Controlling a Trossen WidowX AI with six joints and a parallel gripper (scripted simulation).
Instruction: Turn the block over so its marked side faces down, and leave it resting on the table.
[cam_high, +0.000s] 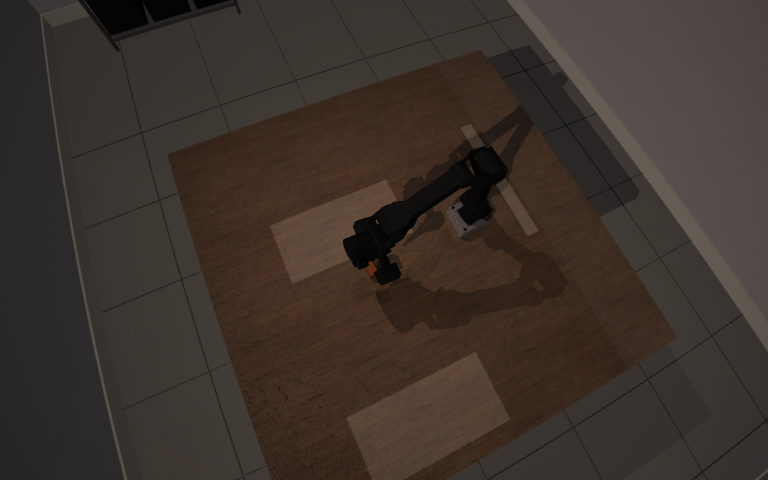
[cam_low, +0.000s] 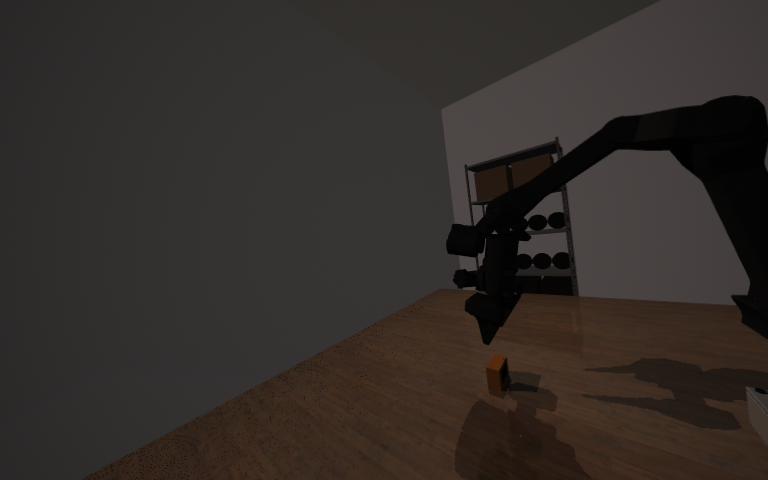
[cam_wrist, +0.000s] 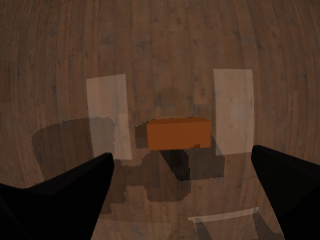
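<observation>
My gripper tip is now 1 cm past the block and 8 cm above it.
</observation>
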